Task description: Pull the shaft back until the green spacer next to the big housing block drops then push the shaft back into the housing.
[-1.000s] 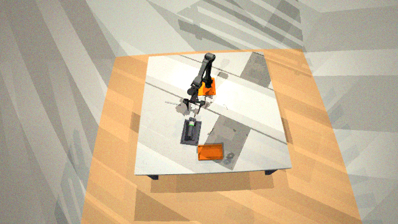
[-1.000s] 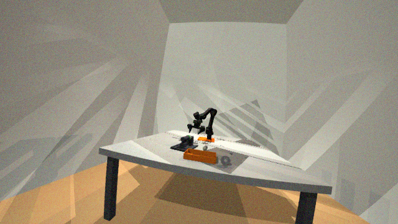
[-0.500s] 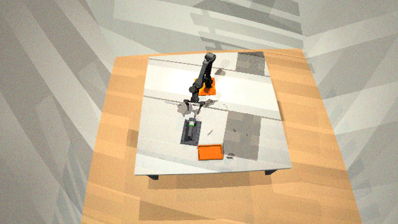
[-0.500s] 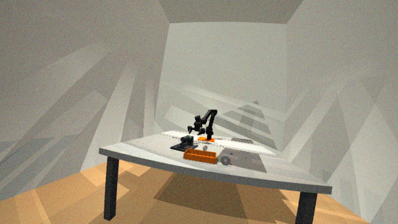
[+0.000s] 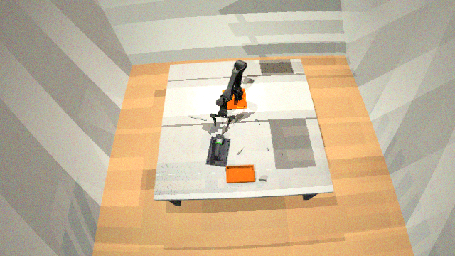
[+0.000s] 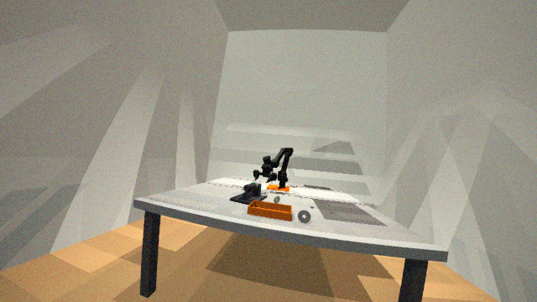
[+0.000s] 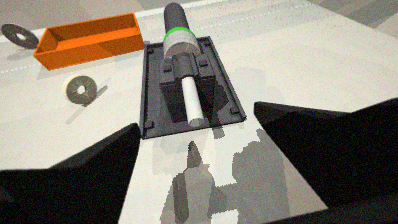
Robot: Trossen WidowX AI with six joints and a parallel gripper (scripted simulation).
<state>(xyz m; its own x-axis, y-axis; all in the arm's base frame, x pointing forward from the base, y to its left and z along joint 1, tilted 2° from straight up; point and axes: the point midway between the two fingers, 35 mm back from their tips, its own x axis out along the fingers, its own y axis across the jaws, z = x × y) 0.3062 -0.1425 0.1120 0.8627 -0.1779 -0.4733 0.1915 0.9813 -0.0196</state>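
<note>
The grey shaft is 8 cm ahead of my gripper tip, 1 cm to the right of it and 1 cm below it. Also, from my gripper tip: grey spacer 10 cm ahead, 2 cm to the right, 1 cm below; then green spacer 13 cm ahead, 2 cm to the right, 1 cm below; then baseplate 16 cm ahead, 3 cm to the right, 4 cm below.
</note>
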